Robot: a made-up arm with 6 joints.
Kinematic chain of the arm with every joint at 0, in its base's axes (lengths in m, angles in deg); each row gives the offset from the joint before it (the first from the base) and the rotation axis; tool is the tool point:
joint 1: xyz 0 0 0.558 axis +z
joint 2: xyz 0.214 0 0 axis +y
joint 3: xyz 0 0 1.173 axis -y
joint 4: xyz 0 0 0.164 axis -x
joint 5: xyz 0.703 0 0 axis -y
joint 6: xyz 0.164 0 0 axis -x
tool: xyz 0 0 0
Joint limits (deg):
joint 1: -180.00..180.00
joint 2: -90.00..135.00
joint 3: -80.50..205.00
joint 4: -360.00..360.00
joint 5: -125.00..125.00
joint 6: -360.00..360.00
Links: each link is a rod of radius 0.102 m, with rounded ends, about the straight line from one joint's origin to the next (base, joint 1, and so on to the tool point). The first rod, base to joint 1, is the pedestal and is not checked.
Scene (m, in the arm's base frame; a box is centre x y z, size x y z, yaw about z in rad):
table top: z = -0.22
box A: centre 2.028 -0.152 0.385 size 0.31 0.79 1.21 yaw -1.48
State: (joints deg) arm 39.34 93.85 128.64 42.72 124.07 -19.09
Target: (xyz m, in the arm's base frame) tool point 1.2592 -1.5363 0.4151
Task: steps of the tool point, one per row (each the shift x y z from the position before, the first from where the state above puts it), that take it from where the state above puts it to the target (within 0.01 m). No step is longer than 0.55 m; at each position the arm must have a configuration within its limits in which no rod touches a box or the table.
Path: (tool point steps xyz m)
1: 0.2138 -0.3314 0.1774
2: 0.1109 -0.3735 0.1738
3: 0.0010 -0.3812 0.1671
4: -0.1045 -0.3551 0.1574
5: 0.1249 -0.3331 -0.2808
6: -0.0019 -0.3540 -0.3196
7: -0.1297 -0.3265 -0.3459
8: -0.2394 -0.2532 -0.3591

